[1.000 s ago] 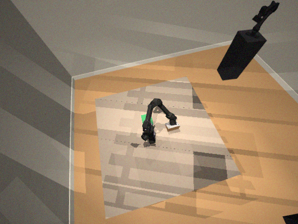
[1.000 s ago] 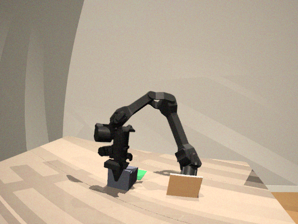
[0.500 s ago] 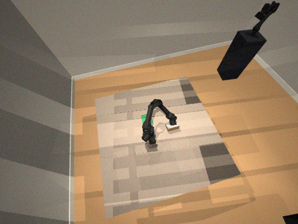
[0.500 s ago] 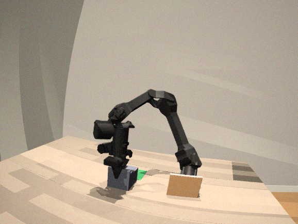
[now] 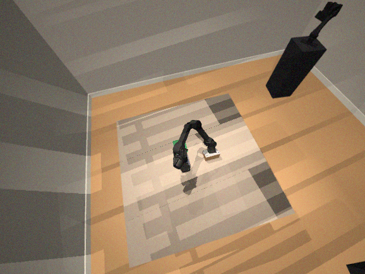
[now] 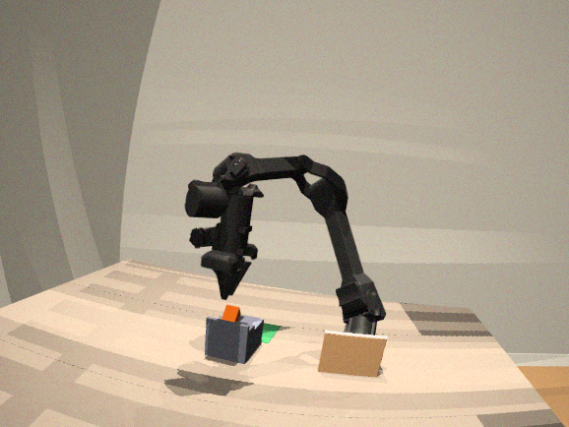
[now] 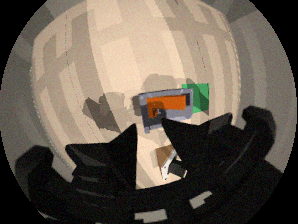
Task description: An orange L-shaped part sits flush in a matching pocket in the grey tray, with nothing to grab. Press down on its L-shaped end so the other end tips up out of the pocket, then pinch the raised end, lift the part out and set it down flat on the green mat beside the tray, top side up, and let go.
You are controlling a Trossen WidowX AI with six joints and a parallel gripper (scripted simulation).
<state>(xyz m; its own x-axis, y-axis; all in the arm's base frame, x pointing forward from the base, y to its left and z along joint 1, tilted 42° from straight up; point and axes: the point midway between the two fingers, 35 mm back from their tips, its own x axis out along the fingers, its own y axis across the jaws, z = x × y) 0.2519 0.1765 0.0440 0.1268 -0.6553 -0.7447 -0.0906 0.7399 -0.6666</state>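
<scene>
Now: the orange L-shaped part 40 mm to the right of my gripper tip and 100 mm below it. Round my gripper tip: green mat (10 mm ahead, 220 mm to the right, 160 mm below).
</scene>
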